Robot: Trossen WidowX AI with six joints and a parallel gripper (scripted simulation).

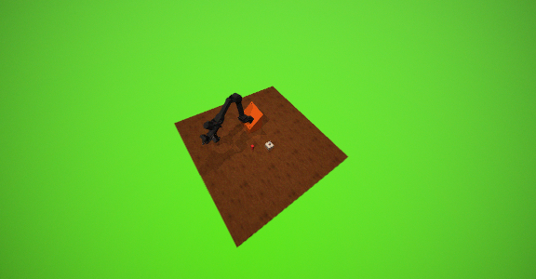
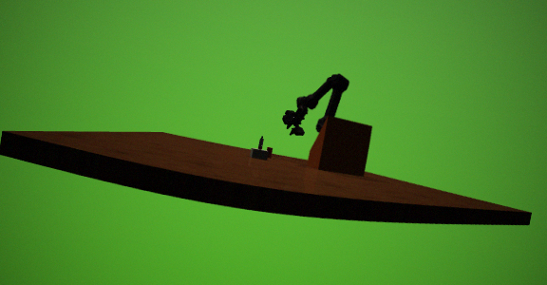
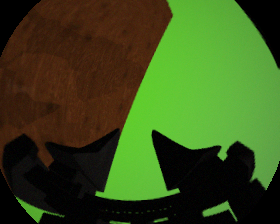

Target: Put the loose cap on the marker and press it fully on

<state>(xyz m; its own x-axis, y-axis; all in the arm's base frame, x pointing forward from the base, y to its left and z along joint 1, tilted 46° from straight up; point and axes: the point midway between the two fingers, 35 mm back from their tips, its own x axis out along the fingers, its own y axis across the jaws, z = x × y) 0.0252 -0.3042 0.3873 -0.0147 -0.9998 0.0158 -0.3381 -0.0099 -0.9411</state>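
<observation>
Now: gripper tip 370 mm to the right of the red marker cap, 210 mm short of it and 130 mm above it.
</observation>
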